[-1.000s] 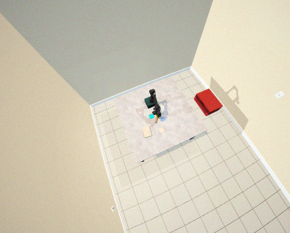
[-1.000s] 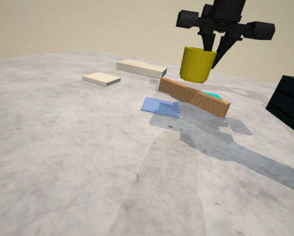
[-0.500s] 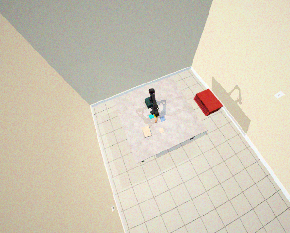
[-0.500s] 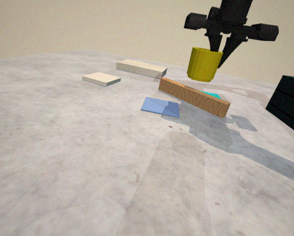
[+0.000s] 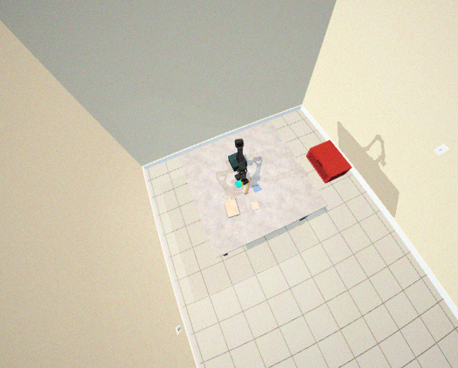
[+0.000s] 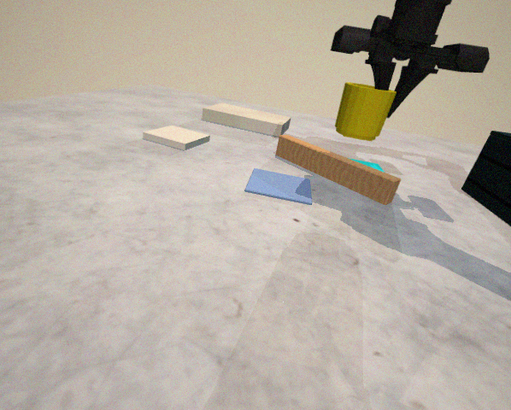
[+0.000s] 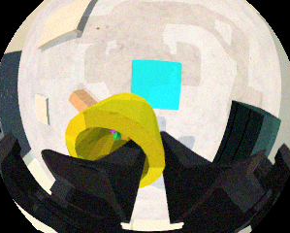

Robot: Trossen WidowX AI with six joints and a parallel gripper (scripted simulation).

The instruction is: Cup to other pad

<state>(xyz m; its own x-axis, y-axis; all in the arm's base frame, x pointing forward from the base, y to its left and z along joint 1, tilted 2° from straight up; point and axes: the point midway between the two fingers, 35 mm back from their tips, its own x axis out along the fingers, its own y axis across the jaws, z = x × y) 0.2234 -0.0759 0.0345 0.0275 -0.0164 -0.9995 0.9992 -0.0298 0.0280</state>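
Right now my gripper tip is 10 cm above the cyan pad, 4 cm to the left of it and 1 cm past it. The rest, counted from my gripper tip: wooden bar: 9 cm below, 6 cm ahead, 4 cm to the left; yellow cup: 2 cm ahead.
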